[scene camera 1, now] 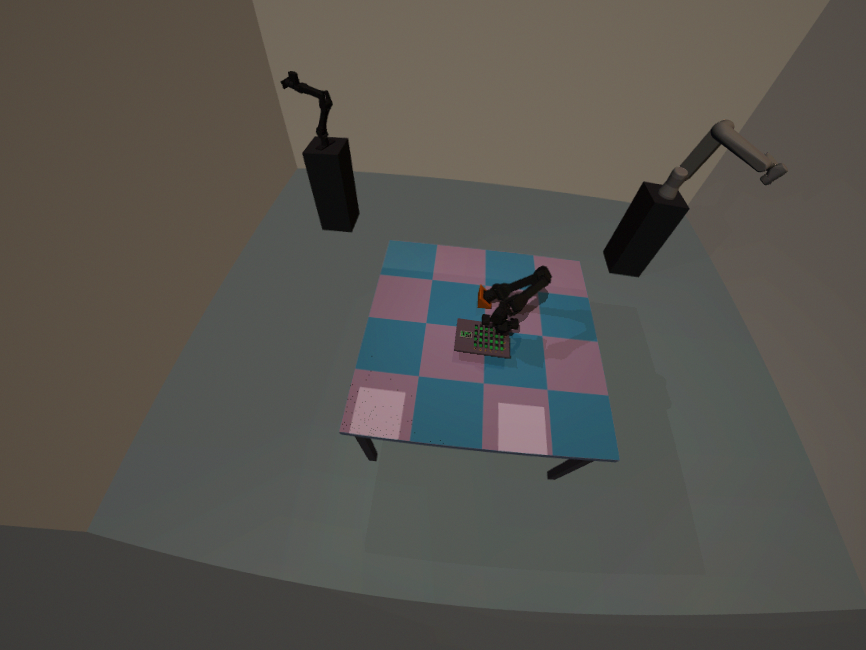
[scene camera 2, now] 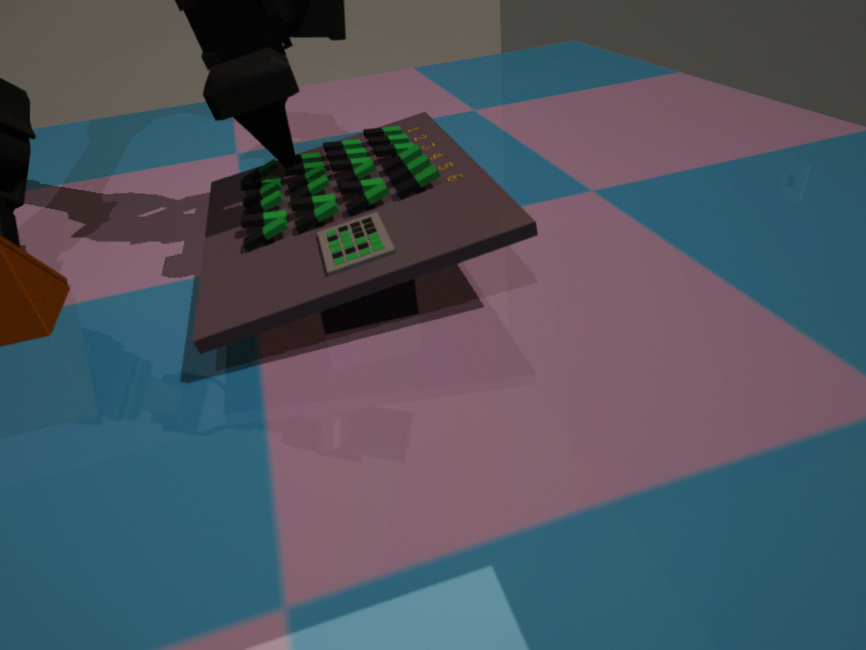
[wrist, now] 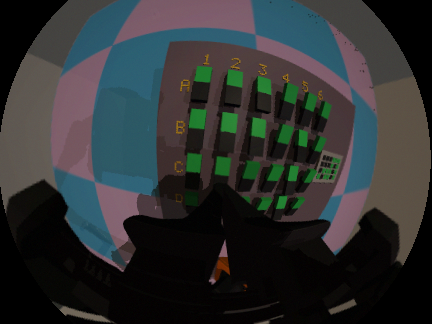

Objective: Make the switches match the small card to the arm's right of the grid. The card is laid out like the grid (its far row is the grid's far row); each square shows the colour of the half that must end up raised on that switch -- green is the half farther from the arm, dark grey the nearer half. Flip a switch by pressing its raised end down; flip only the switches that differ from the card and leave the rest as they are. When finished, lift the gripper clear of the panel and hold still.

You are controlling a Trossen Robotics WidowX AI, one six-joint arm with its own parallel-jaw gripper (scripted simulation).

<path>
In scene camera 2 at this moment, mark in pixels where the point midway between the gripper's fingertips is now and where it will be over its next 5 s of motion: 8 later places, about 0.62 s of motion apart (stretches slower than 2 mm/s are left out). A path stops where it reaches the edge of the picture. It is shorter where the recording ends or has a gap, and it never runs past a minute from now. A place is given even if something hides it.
My gripper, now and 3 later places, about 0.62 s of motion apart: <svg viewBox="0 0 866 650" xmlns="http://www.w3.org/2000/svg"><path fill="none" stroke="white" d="M290 164L291 166L293 169L269 97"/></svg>
</path>
